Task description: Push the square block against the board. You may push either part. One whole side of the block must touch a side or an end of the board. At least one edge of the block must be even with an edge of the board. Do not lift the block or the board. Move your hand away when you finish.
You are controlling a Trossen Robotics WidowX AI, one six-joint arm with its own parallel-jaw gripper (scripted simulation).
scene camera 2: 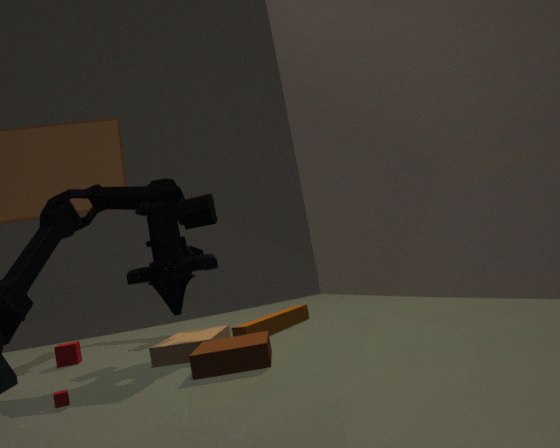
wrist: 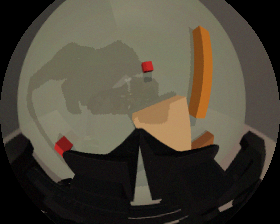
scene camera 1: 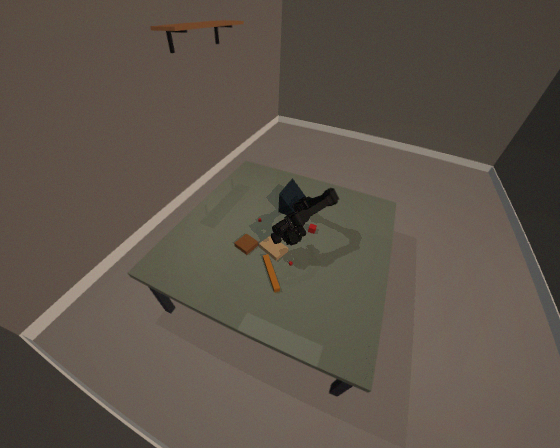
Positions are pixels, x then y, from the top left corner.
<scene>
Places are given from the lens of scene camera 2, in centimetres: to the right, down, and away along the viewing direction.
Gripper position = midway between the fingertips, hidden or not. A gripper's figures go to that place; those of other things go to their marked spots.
gripper (scene camera 2: 177,315): -19, 17, 75
brown block (scene camera 2: 243,353): -4, 16, 50
orange board (scene camera 2: 273,323): -1, 19, 75
The marked spots on the brown block and the orange board are 26 cm apart.
</scene>
